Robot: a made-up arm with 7 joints. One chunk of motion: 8 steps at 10 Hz.
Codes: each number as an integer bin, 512 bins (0 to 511) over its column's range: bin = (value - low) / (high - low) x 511, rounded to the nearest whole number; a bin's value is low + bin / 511 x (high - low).
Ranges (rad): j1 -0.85..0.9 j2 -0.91..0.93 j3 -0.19..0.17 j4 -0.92..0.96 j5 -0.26..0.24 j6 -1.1..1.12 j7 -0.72..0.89
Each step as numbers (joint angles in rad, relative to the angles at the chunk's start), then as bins.
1 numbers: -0.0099 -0.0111 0.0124 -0.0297 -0.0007 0.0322 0.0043
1 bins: 245 250 287 242 265 261 230
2 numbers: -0.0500 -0.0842 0.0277 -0.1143 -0.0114 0.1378 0.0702
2 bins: 234 229 309 219 254 285 251
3 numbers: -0.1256 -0.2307 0.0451 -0.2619 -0.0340 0.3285 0.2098
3 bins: 212 189 334 179 231 329 295
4 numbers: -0.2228 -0.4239 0.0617 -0.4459 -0.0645 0.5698 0.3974
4 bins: 183 135 357 129 200 384 355
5 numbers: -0.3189 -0.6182 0.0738 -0.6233 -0.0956 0.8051 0.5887
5 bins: 155 81 374 81 168 439 415
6 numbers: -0.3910 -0.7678 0.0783 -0.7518 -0.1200 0.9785 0.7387
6 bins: 134 39 381 46 143 478 463
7 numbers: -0.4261 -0.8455 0.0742 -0.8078 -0.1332 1.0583 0.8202
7 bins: 124 18 375 30 130 497 489
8 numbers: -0.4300 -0.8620 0.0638 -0.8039 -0.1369 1.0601 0.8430
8 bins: 123 13 360 32 126 497 496
